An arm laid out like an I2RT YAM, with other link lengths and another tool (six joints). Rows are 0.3 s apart.
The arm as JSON. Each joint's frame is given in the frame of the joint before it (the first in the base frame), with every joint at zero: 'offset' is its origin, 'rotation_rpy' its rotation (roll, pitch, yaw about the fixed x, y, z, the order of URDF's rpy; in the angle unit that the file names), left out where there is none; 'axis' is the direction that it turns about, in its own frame. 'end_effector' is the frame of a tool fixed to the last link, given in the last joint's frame.
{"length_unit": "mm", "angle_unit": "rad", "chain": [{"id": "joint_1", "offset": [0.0, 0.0, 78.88], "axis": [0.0, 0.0, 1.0]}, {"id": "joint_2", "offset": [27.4, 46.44, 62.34], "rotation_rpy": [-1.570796, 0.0, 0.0], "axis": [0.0, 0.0, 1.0]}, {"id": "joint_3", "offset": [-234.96, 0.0, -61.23], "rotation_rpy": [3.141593, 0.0, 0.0], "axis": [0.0, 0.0, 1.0]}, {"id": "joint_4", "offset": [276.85, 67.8, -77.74], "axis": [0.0, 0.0, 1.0]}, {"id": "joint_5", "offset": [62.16, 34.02, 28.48], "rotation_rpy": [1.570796, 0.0, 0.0], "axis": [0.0, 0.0, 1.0]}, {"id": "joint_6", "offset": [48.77, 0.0, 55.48], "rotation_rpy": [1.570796, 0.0, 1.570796], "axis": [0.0, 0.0, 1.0]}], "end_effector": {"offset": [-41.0, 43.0, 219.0], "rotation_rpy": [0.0, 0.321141, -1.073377]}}
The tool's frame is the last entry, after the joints.
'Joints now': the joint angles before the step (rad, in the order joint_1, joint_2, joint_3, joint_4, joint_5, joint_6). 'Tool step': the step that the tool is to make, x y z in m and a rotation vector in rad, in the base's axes. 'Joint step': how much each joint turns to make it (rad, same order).
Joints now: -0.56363, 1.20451, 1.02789, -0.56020, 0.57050, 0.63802
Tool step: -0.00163, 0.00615, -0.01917, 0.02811, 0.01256, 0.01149
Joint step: -0.00343, -0.00039, -0.04275, 0.01528, -0.02251, 0.00267
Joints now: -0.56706, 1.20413, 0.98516, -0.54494, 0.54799, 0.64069
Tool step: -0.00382, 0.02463, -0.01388, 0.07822, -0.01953, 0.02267
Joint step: -0.00001, -0.04847, -0.03969, -0.05569, -0.07019, 0.04349
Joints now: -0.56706, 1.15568, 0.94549, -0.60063, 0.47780, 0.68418
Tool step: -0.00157, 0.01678, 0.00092, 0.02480, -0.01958, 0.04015
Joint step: -0.00038, -0.06408, -0.03358, -0.02364, -0.05073, -0.00839
